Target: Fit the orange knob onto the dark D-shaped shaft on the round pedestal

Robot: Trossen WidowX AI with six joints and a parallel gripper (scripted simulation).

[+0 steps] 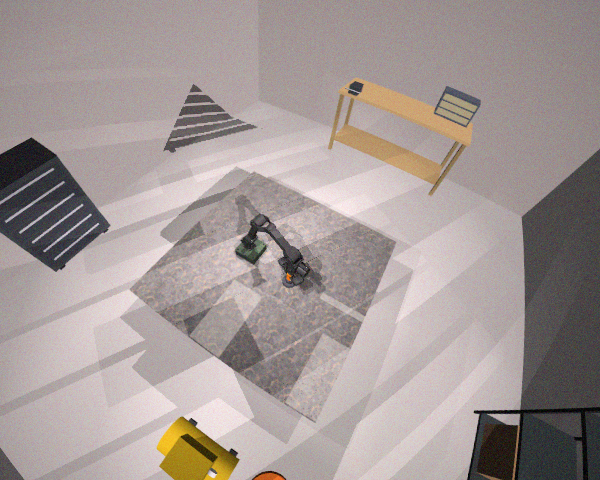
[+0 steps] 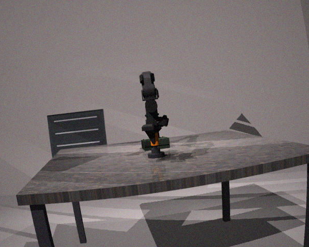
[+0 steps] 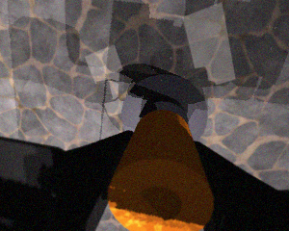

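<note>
The orange knob is 2 cm above my gripper tip. Round my gripper tip: round dark pedestal 4 cm below.
</note>
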